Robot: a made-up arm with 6 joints. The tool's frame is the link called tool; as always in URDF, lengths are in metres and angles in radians. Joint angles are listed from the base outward. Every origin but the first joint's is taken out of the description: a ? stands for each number. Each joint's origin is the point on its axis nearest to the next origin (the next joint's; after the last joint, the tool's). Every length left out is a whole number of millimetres.
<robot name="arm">
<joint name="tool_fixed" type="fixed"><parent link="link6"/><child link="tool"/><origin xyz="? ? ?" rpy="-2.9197 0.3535 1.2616"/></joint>
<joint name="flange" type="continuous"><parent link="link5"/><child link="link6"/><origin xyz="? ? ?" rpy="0.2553 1.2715 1.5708"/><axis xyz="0 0 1"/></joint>
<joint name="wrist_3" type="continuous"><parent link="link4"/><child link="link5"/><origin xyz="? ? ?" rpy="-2.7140 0.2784 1.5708"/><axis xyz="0 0 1"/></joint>
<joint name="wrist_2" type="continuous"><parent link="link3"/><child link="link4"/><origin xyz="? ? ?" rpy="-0.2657 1.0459 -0.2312"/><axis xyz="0 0 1"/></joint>
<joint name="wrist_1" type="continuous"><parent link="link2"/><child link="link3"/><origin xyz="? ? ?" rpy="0.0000 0.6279 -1.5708"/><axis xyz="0 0 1"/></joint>
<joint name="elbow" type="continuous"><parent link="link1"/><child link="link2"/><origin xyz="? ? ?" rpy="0.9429 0.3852 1.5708"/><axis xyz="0 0 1"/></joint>
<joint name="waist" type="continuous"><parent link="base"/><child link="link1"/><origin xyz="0.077 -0.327 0.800" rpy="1.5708 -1.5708 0.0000"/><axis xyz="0 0 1"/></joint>
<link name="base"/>
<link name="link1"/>
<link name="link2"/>
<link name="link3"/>
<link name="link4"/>
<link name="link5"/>
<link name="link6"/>
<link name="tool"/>
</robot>
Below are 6 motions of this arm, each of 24 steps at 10 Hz.
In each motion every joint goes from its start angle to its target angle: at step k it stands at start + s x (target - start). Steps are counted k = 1, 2, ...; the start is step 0. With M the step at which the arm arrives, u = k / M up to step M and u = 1 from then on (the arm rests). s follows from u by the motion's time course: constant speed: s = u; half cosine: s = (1 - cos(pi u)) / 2; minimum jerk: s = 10 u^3 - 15 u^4 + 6 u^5.
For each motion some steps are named. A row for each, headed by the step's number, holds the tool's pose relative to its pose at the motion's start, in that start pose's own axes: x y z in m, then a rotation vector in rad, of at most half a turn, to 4 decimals.
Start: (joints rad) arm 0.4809 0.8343 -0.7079 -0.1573 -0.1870 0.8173
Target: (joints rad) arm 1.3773 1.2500 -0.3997 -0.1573 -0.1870 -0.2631
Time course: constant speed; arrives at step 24
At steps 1, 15, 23, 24:
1: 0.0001 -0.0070 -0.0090 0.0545 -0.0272 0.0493
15: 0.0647 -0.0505 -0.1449 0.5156 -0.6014 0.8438
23: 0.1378 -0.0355 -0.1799 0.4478 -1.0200 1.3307
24: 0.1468 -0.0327 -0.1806 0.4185 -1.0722 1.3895

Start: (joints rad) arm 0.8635 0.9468 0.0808 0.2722 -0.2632 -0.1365
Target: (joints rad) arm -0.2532 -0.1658 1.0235 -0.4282 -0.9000 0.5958
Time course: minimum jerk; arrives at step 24
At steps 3, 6, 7, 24:
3: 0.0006 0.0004 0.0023 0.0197 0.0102 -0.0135
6: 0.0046 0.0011 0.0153 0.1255 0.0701 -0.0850
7: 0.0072 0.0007 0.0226 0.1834 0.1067 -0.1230
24: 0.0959 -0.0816 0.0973 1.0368 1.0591 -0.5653

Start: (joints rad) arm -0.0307 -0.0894 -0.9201 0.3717 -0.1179 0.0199
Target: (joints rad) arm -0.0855 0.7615 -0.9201 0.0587 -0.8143 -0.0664
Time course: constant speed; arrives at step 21
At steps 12, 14, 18, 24:
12: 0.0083 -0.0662 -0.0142 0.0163 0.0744 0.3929
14: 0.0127 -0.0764 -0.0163 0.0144 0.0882 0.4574
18: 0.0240 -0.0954 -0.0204 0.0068 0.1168 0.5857
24: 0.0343 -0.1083 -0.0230 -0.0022 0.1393 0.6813

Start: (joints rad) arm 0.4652 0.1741 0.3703 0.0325 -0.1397 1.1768
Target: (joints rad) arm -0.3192 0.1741 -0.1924 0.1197 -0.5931 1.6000
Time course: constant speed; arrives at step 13
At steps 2, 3, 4, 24:
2: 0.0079 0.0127 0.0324 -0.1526 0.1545 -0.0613
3: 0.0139 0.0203 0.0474 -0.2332 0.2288 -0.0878
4: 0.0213 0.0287 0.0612 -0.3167 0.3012 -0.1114
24: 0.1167 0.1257 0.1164 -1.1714 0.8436 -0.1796

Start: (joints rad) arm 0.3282 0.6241 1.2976 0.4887 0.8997 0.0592
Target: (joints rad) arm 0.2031 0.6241 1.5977 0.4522 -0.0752 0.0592
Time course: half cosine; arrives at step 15
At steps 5, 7, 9, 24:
5: 0.0077 -0.0113 0.0213 0.1242 0.2120 0.0415
7: 0.0174 -0.0227 0.0358 0.2148 0.3795 0.0860
9: 0.0308 -0.0360 0.0480 0.3009 0.5544 0.1429
24: 0.0594 -0.0586 0.0604 0.4211 0.8459 0.2595

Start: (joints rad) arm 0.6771 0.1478 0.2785 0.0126 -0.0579 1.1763
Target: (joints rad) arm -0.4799 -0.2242 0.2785 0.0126 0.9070 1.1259
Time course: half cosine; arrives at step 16
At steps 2, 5, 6, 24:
2: 0.0021 0.0021 0.0045 -0.0039 0.0210 -0.0088
5: 0.0132 0.0138 0.0239 -0.0362 0.1140 -0.0535
6: 0.0189 0.0201 0.0315 -0.0586 0.1523 -0.0743
24: 0.0622 0.0728 0.0542 -0.3599 0.3339 -0.1493

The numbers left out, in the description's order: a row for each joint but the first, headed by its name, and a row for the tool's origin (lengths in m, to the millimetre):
tool: -0.072 -0.068 0.000
flange: 0.039 0.021 0.000
wrist_3: 0.006 0.062 0.000
wrist_2: -0.001 -0.039 0.000
wrist_1: 0.023 -0.050 0.000
elbow: -0.004 0.017 0.000

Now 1 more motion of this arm.
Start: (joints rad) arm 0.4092 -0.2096 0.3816 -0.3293 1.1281 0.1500
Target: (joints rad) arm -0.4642 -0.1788 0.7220 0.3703 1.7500 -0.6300
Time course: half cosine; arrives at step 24
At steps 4, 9, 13, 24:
4: 0.0072 -0.0074 0.0051 0.0718 0.0580 0.0433
9: 0.0347 -0.0313 0.0122 0.3423 0.2478 0.1659
13: 0.0604 -0.0497 0.0031 0.6407 0.4132 0.2365
24: 0.0809 -0.0610 -0.0342 1.1352 0.6006 0.2117

